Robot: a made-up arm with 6 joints. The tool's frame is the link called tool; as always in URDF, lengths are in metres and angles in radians. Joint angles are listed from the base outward.
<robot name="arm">
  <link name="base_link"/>
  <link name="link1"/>
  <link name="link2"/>
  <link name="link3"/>
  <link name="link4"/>
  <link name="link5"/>
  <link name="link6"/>
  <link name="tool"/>
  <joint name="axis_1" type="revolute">
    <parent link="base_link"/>
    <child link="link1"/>
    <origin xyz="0 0 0.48" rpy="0 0 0"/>
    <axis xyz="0 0 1"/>
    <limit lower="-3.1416" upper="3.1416"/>
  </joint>
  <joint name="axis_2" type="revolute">
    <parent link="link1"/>
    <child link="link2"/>
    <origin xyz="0.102 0 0" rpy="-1.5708 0 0"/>
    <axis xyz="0 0 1"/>
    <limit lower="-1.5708" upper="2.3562"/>
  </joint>
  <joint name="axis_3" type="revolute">
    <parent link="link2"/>
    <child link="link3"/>
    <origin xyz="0 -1.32 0" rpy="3.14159 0 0"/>
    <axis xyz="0 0 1"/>
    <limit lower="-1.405" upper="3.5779"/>
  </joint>
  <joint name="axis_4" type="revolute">
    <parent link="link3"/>
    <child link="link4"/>
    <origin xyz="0 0.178 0" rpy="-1.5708 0 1.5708"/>
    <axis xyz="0 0 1"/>
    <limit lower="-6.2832" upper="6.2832"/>
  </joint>
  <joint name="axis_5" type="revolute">
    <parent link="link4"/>
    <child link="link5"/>
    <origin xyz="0 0 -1.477" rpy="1.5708 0 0"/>
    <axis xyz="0 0 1"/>
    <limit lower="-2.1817" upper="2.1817"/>
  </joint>
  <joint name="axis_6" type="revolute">
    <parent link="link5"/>
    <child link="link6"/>
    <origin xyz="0 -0.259 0" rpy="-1.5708 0 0"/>
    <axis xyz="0 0 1"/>
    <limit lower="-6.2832" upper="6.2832"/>
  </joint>
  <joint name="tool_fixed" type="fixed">
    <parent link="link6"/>
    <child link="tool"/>
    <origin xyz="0 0 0" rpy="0 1.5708 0"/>
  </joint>
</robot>
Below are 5 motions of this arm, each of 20 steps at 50 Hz.
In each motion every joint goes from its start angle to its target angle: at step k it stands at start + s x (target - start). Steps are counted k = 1, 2, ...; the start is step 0. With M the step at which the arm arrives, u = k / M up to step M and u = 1 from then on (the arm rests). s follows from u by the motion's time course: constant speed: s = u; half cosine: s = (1 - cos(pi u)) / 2; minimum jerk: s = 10 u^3 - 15 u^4 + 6 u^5.
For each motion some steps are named. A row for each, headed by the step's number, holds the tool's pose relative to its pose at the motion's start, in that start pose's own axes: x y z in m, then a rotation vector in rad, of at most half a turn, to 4 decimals.
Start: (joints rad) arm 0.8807 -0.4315 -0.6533 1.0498 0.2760 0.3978
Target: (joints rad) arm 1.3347 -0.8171 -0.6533 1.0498 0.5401 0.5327
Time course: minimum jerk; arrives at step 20
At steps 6, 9, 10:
6: -0.0582 -0.0543 0.1245 -0.0407 -0.1208 -0.0669
9: -0.1724 -0.1273 0.2921 -0.0939 -0.2996 -0.1727
10: -0.2237 -0.1526 0.3490 -0.1116 -0.3671 -0.2150

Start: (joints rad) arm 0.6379 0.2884 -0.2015 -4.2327 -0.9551 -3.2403
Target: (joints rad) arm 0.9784 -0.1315 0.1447 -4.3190 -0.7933 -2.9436
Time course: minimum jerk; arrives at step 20
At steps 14, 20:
14: -0.5832 0.9378 0.5955 0.3099 0.1029 0.4239
20: -0.7160 1.0473 0.7802 0.3787 0.1193 0.5019

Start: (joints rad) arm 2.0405 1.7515 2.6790 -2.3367 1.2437 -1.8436
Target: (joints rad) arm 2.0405 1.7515 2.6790 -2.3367 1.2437 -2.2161
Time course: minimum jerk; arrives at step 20
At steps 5, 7, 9, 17, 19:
5: 0.0000 0.0000 0.0000 0.0386 0.0000 0.0000
7: 0.0000 0.0000 0.0000 0.0876 0.0000 0.0000
9: 0.0000 0.0000 0.0000 0.1516 0.0000 0.0000
17: 0.0000 0.0000 0.0000 0.3626 0.0000 0.0000
19: 0.0000 0.0000 0.0000 0.3721 0.0000 0.0000

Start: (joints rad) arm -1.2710 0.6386 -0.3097 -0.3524 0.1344 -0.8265
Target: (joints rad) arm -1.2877 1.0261 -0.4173 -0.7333 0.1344 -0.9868
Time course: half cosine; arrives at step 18
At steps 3, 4, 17, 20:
3: 0.0325 -0.0490 -0.0187 0.0353 0.0090 -0.0334
4: 0.0557 -0.0861 -0.0328 0.0615 0.0150 -0.0586
17: 0.2906 -0.7788 -0.2972 0.5030 0.0159 -0.5249
20: 0.2912 -0.7850 -0.2996 0.5066 0.0151 -0.5291

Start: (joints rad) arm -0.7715 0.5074 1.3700 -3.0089 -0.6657 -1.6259
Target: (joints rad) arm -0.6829 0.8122 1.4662 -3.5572 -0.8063 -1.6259
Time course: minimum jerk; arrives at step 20
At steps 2, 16, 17, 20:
2: -0.0028 0.0054 0.0010 0.0046 0.0027 0.0004
16: -0.3903 0.5611 0.1475 0.4491 0.3592 0.0567
17: -0.4061 0.5784 0.1538 0.4619 0.3731 0.0592
20: -0.4197 0.5930 0.1592 0.4726 0.3850 0.0614

